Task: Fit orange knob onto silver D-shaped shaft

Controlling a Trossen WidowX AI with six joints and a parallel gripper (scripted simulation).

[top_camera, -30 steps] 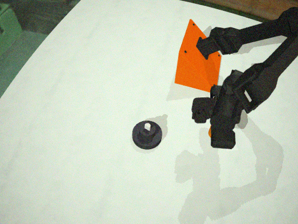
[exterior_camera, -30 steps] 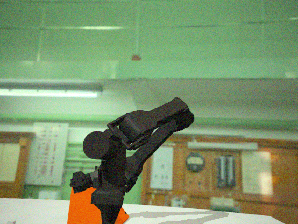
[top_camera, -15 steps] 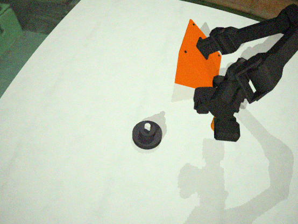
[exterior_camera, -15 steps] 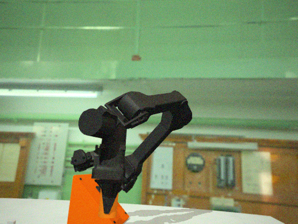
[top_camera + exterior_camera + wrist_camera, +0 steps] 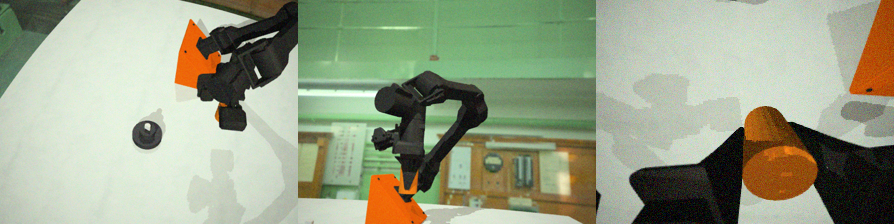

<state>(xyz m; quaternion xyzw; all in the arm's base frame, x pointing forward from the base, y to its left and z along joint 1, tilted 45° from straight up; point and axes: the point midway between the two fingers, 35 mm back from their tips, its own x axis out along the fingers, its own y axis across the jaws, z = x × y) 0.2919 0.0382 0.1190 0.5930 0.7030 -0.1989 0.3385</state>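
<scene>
The round pedestal is 180 mm to the right of my gripper tip, 90 mm below it and 60 mm ahead of it. Also, from my gripper tip: orange knob 30 mm above.
</scene>
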